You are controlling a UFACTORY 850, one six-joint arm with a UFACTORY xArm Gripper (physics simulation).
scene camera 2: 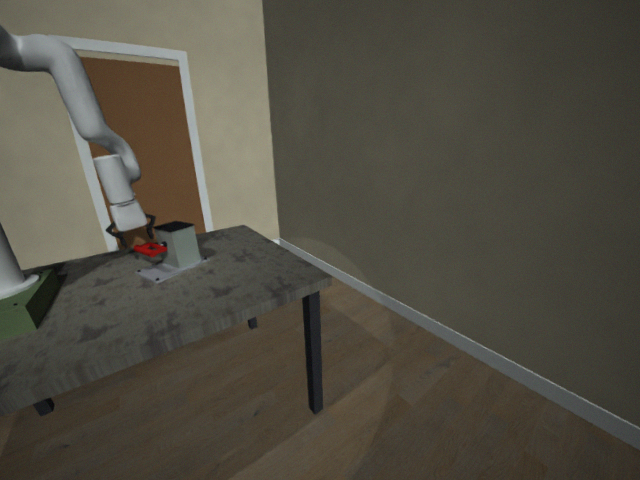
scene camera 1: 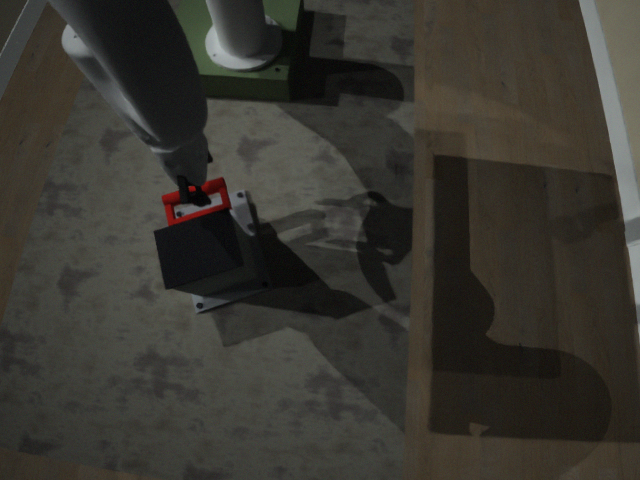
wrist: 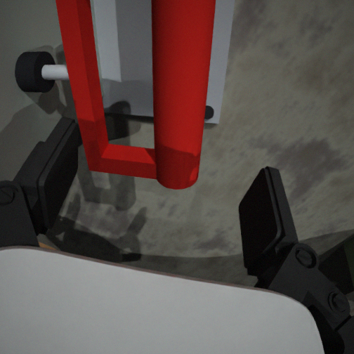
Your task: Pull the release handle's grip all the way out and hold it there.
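The release handle is a red rectangular frame whose round grip bar [scene camera 1: 214, 185] [scene camera 2: 142, 249] [wrist: 181, 90] faces away from the housing. It sticks out from the side of a grey-green housing [scene camera 1: 199, 250] [scene camera 2: 180, 248] with a black top. My gripper [scene camera 1: 192, 193] [scene camera 2: 137, 240] [wrist: 166, 165] is open and empty, just above the handle. In the wrist view, one finger is left of the frame and the other is right of the grip bar, with the handle's near end between their lines. The fingers are apart from the red bars. Exact height is hard to tell.
The housing stands on a light bolted base plate [scene camera 2: 155, 272] [wrist: 225, 50] on the mottled grey table [scene camera 1: 93, 372] [scene camera 2: 206, 299]. A black knob [wrist: 35, 71] on a white pin sits beside the frame. The arm's green base block [scene camera 1: 242, 85] [scene camera 2: 18, 315] stands near the handle side.
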